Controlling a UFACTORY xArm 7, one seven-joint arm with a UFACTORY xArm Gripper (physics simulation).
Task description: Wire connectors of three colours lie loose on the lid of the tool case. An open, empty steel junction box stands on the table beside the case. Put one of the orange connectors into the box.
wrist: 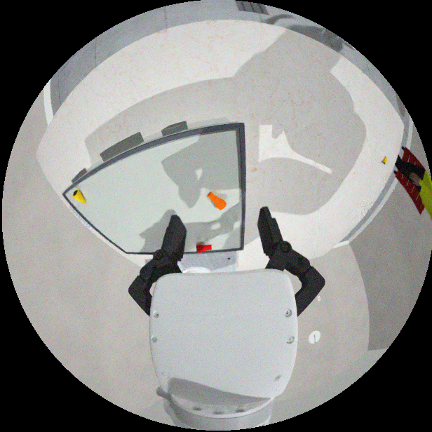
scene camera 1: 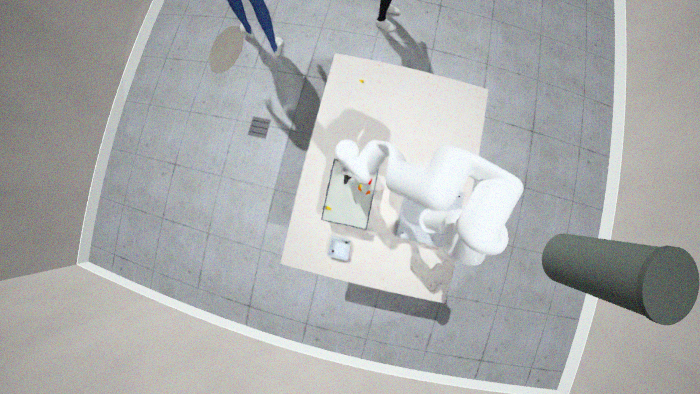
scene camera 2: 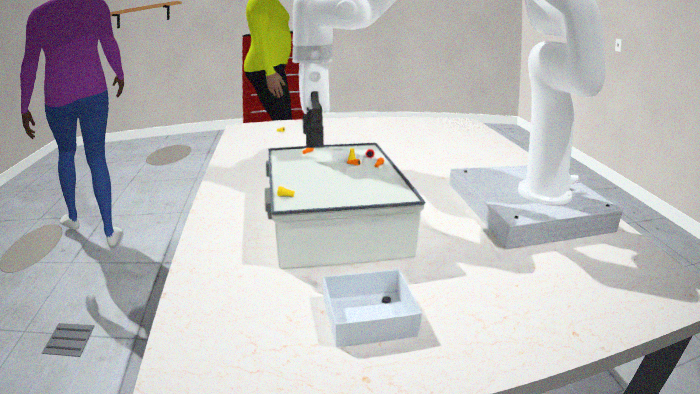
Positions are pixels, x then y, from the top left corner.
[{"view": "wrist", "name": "my gripper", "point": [219, 218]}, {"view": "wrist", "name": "tool case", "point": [139, 182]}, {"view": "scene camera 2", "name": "my gripper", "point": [312, 140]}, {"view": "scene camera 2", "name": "steel junction box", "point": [362, 308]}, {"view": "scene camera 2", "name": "tool case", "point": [341, 213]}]
